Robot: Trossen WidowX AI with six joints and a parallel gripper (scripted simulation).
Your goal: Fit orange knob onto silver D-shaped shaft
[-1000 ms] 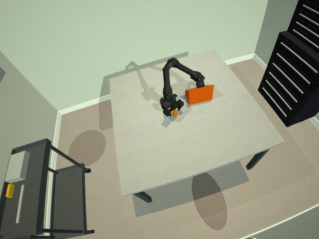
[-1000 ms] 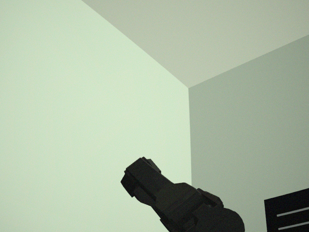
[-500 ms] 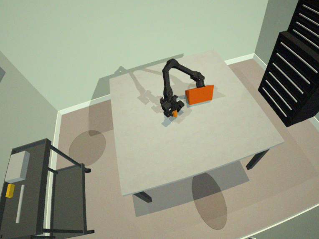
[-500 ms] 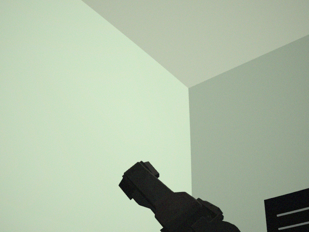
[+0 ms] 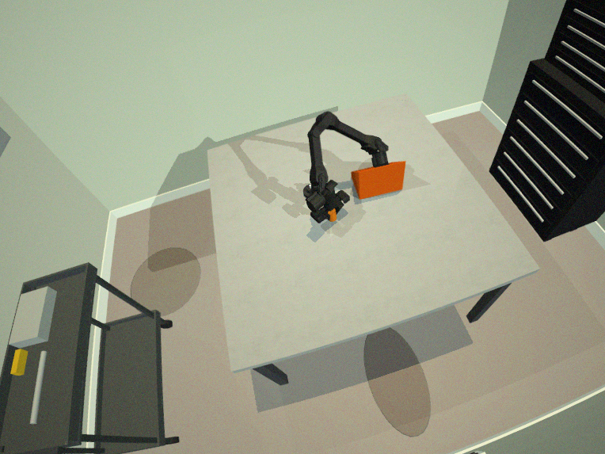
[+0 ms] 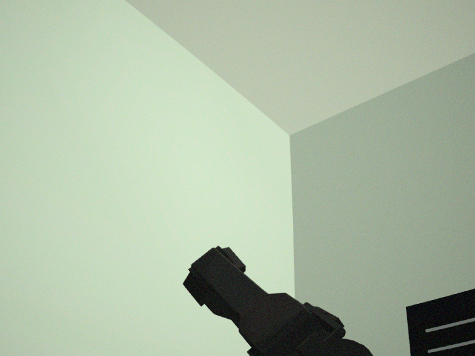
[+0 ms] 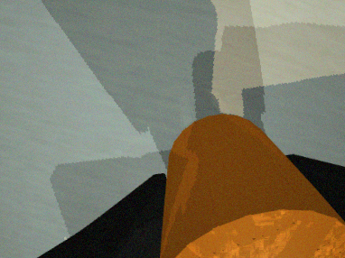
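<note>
Right now the round black pedestal is 17 cm to the right of my gripper tip, 7 cm ahead of it and 2 cm above it. From my gripper tip the other things lie so: orange knob (3 cm above).
</note>
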